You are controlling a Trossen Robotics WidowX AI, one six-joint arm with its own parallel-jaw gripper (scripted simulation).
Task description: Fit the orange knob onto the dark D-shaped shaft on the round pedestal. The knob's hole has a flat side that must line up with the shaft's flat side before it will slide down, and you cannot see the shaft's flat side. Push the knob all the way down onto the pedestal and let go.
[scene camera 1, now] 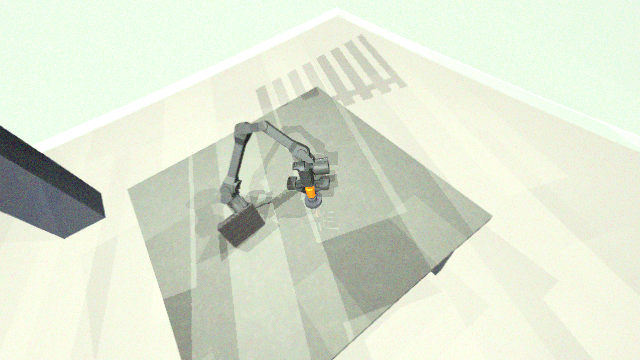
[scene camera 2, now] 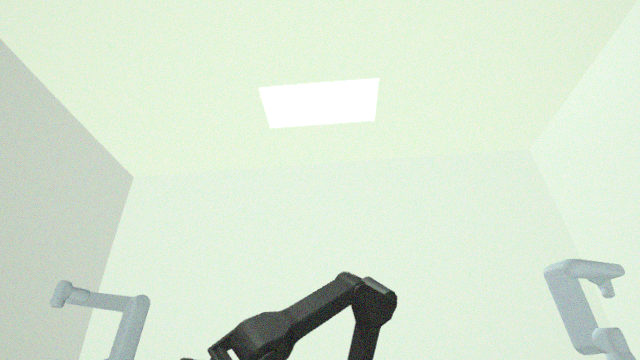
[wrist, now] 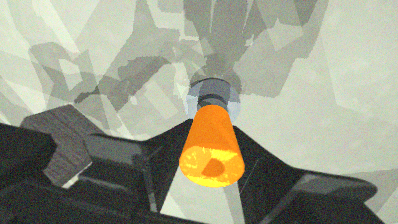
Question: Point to an orange knob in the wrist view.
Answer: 211, 157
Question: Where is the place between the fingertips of my gripper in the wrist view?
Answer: At 211, 125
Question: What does my gripper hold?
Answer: An orange knob.
